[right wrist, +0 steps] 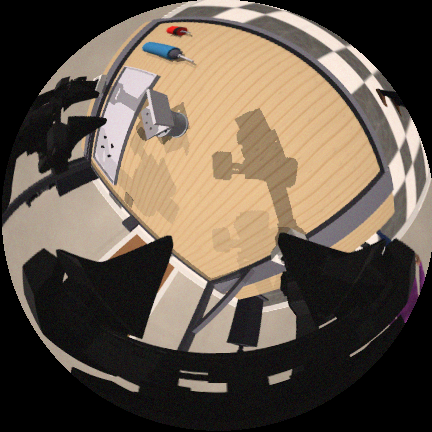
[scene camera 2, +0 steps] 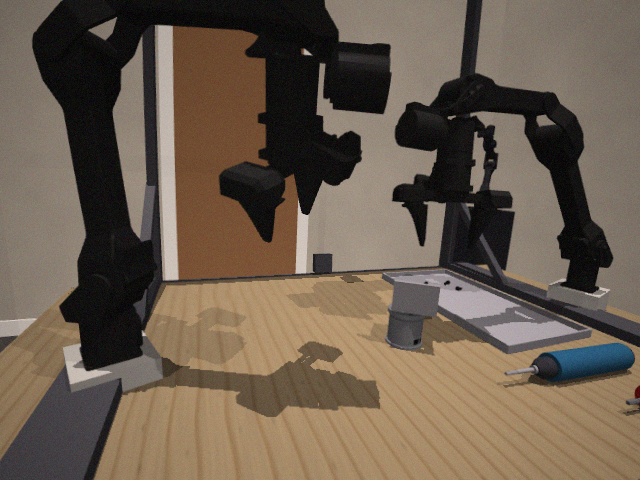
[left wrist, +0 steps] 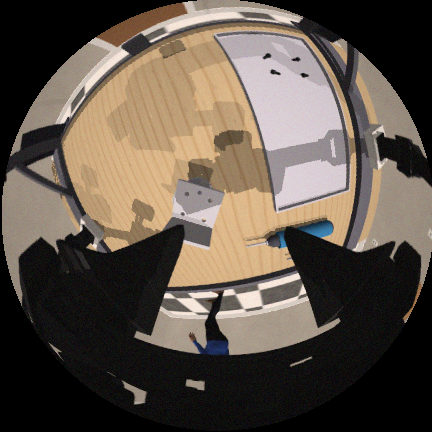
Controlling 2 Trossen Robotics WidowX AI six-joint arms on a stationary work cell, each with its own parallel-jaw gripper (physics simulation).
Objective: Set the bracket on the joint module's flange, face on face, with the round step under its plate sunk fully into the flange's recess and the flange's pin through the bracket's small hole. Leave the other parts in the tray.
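Seen in the pictures: left gripper, fingertip midpoint: (right wrist: 101, 106) (scene camera 2: 446, 247) (left wrist: 235, 231); right gripper, fingertip midpoint: (right wrist: 226, 239) (scene camera 2: 287, 226); left arm's base, link origin: (right wrist: 93, 86) (scene camera 2: 579, 287) (left wrist: 381, 146); right arm's base, link origin: (scene camera 2: 111, 352) (left wrist: 87, 234).
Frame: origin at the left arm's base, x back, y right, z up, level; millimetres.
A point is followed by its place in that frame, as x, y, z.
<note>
The grey bracket (scene camera 2: 415, 298) @[-506, 93, 41] (left wrist: 198, 205) @[-472, 114, 21] (right wrist: 161, 108) @[-509, 97, 41] is on top of the joint module (scene camera 2: 405, 329) @[-508, 104, -16] (right wrist: 179, 124) @[-515, 118, -21]. Its plain leaf faces the front in the scene view, and its leaf with several holes shows in the left wrist view. It looks tilted and not face on face with the flange. The step, recess and pin are hidden. My left gripper (scene camera 2: 447, 244) @[-423, 103, 113] (left wrist: 235, 231) @[-423, 103, 113] is open and empty, above and behind the bracket in the scene view, not touching it. My right gripper (scene camera 2: 286, 226) @[-693, 176, 152] (right wrist: 226, 239) @[-693, 176, 152] is open and empty, high above the table and well apart from the module.
A light grey tray (scene camera 2: 547, 341) @[-283, -33, -41] (left wrist: 305, 117) @[-218, 133, -47] (right wrist: 136, 80) @[-276, 6, -47] with several small black parts (scene camera 2: 447, 282) @[-140, 258, -41] (left wrist: 275, 72) @[-220, 239, -42] lies right of the module in the scene view. A blue-handled tool (scene camera 2: 594, 360) @[-344, -113, -19] (left wrist: 320, 229) @[-291, -103, -15] (right wrist: 160, 50) @[-366, -77, -12] and a red one (scene camera 2: 637, 395) @[-358, -169, -38] (right wrist: 176, 30) lie nearer the front right.
</note>
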